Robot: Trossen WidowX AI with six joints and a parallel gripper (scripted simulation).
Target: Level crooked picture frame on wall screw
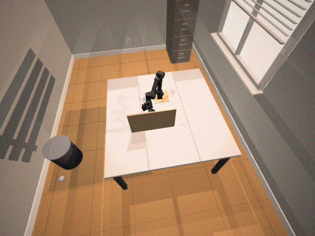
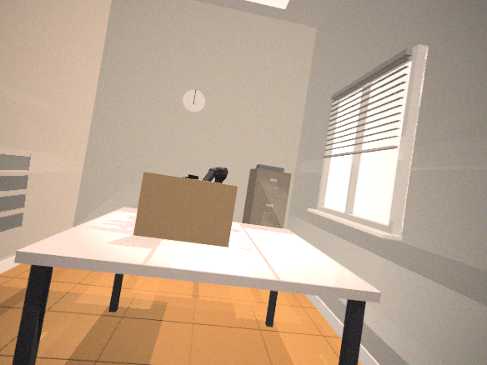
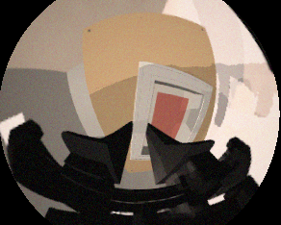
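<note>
The picture frame is 50 mm below my gripper tip, 20 mm to the left of it and 10 mm ahead of it. The rest, counted from my gripper tip: wall board 70 mm below, 20 mm ahead, 10 mm to the left.
</note>
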